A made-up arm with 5 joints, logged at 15 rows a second.
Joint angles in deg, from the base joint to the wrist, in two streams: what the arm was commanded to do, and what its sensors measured. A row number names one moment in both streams.
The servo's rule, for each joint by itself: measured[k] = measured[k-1] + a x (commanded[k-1-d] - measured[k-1]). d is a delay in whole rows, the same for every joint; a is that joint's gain. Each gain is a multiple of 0.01, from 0.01 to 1. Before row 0 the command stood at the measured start. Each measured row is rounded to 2 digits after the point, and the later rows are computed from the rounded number. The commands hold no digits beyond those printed.
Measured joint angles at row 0:
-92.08, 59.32, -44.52, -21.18, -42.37
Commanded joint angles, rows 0 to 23:
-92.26, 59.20, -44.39, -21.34, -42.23
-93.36, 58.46, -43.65, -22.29, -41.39
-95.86, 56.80, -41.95, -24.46, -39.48
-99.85, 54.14, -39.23, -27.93, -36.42
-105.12, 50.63, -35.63, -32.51, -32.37
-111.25, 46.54, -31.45, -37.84, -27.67
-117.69, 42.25, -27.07, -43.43, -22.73
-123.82, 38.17, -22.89, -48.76, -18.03
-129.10, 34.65, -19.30, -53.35, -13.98
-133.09, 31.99, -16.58, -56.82, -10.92
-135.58, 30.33, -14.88, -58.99, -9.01
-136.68, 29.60, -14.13, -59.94, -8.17
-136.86, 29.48, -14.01, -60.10, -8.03
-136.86, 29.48, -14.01, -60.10, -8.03
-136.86, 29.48, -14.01, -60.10, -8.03
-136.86, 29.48, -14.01, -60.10, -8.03
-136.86, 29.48, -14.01, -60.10, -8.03
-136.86, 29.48, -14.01, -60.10, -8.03
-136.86, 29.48, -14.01, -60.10, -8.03
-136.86, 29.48, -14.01, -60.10, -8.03
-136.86, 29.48, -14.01, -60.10, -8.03
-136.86, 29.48, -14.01, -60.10, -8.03
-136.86, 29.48, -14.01, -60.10, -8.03
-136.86, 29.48, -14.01, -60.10, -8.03
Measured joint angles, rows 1 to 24:
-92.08, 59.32, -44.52, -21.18, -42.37
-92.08, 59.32, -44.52, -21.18, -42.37
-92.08, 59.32, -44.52, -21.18, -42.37
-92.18, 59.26, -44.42, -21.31, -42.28
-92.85, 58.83, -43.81, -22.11, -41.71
-94.57, 57.73, -42.34, -24.04, -40.28
-97.58, 55.79, -39.88, -27.23, -37.81
-101.88, 53.00, -36.52, -31.56, -34.33
-107.22, 49.51, -32.51, -36.71, -30.07
-113.19, 45.59, -28.21, -42.22, -25.37
-119.25, 41.58, -24.01, -47.58, -20.67
-124.86, 37.84, -20.29, -52.31, -16.39
-129.55, 34.68, -17.36, -56.01, -12.89
-132.99, 32.33, -15.40, -58.45, -10.41
-135.09, 30.86, -14.40, -59.67, -8.98
-136.10, 30.11, -14.09, -60.02, -8.37
-136.53, 29.77, -14.03, -60.09, -8.15
-136.72, 29.61, -14.01, -60.10, -8.07
-136.80, 29.54, -14.01, -60.10, -8.04
-136.83, 29.51, -14.01, -60.10, -8.03
-136.85, 29.49, -14.01, -60.10, -8.03
-136.86, 29.48, -14.01, -60.10, -8.03
-136.86, 29.48, -14.01, -60.10, -8.03
-136.86, 29.48, -14.01, -60.10, -8.03
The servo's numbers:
d 3
a 0.57 0.54 0.79 0.82 0.64

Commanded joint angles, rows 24 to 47:
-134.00, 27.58, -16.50, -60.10, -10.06
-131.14, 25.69, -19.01, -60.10, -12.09
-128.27, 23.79, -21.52, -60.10, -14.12
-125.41, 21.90, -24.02, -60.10, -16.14
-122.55, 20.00, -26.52, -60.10, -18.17
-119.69, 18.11, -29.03, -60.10, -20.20
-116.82, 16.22, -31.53, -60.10, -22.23
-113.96, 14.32, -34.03, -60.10, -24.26
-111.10, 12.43, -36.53, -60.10, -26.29
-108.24, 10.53, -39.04, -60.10, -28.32
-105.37, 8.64, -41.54, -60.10, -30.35
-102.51, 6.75, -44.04, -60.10, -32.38
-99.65, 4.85, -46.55, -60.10, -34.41
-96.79, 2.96, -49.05, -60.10, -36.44
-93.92, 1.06, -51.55, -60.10, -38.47
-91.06, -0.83, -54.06, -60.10, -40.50
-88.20, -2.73, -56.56, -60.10, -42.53
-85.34, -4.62, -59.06, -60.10, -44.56
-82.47, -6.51, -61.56, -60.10, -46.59
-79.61, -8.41, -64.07, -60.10, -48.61
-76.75, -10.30, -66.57, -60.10, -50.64
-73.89, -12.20, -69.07, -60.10, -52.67
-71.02, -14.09, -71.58, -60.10, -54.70
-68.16, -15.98, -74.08, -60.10, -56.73
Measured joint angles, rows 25 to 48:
-136.86, 29.48, -14.01, -60.10, -8.03
-136.86, 29.48, -14.01, -60.10, -8.03
-136.86, 29.48, -14.01, -60.10, -8.03
-135.23, 28.45, -15.98, -60.10, -9.33
-132.90, 26.96, -18.37, -60.10, -11.10
-130.26, 25.25, -20.86, -60.10, -13.03
-127.50, 23.44, -23.36, -60.10, -15.02
-124.68, 21.58, -25.86, -60.10, -17.04
-121.84, 19.71, -28.36, -60.10, -19.06
-118.98, 17.83, -30.86, -60.10, -21.09
-116.12, 15.93, -33.36, -60.10, -23.12
-113.26, 14.04, -35.86, -60.10, -25.15
-110.40, 12.14, -38.37, -60.10, -27.18
-107.53, 10.25, -40.87, -60.10, -29.21
-104.67, 8.36, -43.37, -60.10, -31.24
-101.81, 6.46, -45.88, -60.10, -33.27
-98.95, 4.57, -48.38, -60.10, -35.30
-96.08, 2.67, -50.88, -60.10, -37.33
-93.22, 0.78, -53.39, -60.10, -39.36
-90.36, -1.12, -55.89, -60.10, -41.39
-87.50, -3.01, -58.39, -60.10, -43.42
-84.63, -4.90, -60.89, -60.10, -45.45
-81.77, -6.80, -63.40, -60.10, -47.47
-78.91, -8.69, -65.90, -60.10, -49.50

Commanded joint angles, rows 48 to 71:
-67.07, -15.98, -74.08, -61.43, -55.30
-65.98, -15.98, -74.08, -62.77, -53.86
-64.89, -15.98, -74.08, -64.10, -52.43
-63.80, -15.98, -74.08, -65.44, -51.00
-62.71, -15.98, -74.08, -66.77, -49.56
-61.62, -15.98, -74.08, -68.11, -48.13
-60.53, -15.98, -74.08, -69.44, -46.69
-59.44, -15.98, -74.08, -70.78, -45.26
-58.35, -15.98, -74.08, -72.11, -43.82
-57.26, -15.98, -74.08, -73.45, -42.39
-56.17, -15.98, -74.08, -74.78, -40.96
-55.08, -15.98, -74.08, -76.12, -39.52
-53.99, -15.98, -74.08, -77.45, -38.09
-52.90, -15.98, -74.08, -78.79, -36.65
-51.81, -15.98, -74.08, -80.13, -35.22
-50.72, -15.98, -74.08, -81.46, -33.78
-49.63, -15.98, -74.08, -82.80, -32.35
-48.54, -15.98, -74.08, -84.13, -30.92
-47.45, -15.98, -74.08, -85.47, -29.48
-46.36, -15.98, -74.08, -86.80, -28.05
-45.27, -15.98, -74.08, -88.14, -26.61
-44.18, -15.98, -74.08, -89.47, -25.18
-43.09, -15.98, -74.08, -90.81, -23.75
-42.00, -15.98, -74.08, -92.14, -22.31
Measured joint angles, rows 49 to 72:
-76.05, -10.59, -68.40, -60.10, -51.53
-73.18, -12.48, -70.91, -60.10, -53.56
-70.32, -14.37, -73.41, -60.10, -55.59
-68.47, -15.24, -73.94, -61.19, -55.40
-67.05, -15.64, -74.05, -62.49, -54.41
-65.82, -15.82, -74.07, -63.81, -53.14
-64.67, -15.91, -74.08, -65.15, -51.77
-63.55, -15.95, -74.08, -66.48, -50.36
-62.45, -15.97, -74.08, -67.82, -48.93
-61.36, -15.98, -74.08, -69.15, -47.50
-60.27, -15.98, -74.08, -70.49, -46.07
-59.18, -15.98, -74.08, -71.82, -44.63
-58.09, -15.98, -74.08, -73.16, -43.20
-57.00, -15.98, -74.08, -74.49, -41.77
-55.91, -15.98, -74.08, -75.83, -40.33
-54.82, -15.98, -74.08, -77.16, -38.90
-53.73, -15.98, -74.08, -78.50, -37.46
-52.64, -15.98, -74.08, -79.84, -36.03
-51.55, -15.98, -74.08, -81.17, -34.59
-50.46, -15.98, -74.08, -82.51, -33.16
-49.37, -15.98, -74.08, -83.84, -31.73
-48.28, -15.98, -74.08, -85.18, -30.29
-47.19, -15.98, -74.08, -86.51, -28.86
-46.10, -15.98, -74.08, -87.85, -27.42

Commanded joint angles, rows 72 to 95:
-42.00, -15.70, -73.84, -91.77, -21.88
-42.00, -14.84, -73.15, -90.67, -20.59
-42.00, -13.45, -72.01, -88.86, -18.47
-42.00, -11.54, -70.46, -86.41, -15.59
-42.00, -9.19, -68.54, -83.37, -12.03
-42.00, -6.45, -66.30, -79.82, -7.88
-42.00, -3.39, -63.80, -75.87, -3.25
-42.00, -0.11, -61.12, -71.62, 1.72
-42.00, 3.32, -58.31, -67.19, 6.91
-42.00, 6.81, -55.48, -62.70, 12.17
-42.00, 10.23, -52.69, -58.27, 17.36
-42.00, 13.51, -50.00, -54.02, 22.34
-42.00, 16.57, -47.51, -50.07, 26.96
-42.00, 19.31, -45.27, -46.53, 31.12
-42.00, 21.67, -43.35, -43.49, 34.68
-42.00, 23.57, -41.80, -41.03, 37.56
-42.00, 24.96, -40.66, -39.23, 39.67
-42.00, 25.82, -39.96, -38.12, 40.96
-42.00, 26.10, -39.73, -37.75, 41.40
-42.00, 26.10, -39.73, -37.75, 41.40
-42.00, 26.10, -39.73, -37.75, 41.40
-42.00, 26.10, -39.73, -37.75, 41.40
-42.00, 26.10, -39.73, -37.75, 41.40
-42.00, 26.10, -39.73, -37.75, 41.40
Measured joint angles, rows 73 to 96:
-45.01, -15.98, -74.08, -89.18, -25.99
-43.92, -15.98, -74.08, -90.52, -24.56
-42.83, -15.98, -74.08, -91.85, -23.12
-42.36, -15.83, -73.89, -91.78, -22.33
-42.15, -15.30, -73.31, -90.87, -21.22
-42.06, -14.30, -72.28, -89.22, -19.46
-42.03, -12.81, -70.84, -86.92, -16.98
-42.01, -10.86, -69.02, -84.01, -13.81
-42.00, -8.48, -66.87, -80.57, -10.01
-42.00, -5.73, -64.44, -76.72, -5.68
-42.00, -2.70, -61.82, -72.54, -0.94
-42.00, 0.55, -59.05, -68.15, 4.08
-42.00, 3.93, -56.23, -63.68, 9.26
-42.00, 7.33, -53.43, -59.24, 14.44
-42.00, 10.67, -50.72, -54.96, 19.50
-42.00, 13.86, -48.18, -50.95, 24.27
-42.00, 16.80, -45.88, -47.33, 28.65
-42.00, 19.43, -43.88, -44.18, 32.51
-42.00, 21.67, -42.24, -41.60, 35.74
-42.00, 23.45, -40.99, -39.66, 38.26
-42.00, 24.73, -40.18, -38.40, 39.99
-42.00, 25.47, -39.82, -37.87, 40.89
-42.00, 25.81, -39.75, -37.77, 41.22
-42.00, 25.97, -39.73, -37.75, 41.34

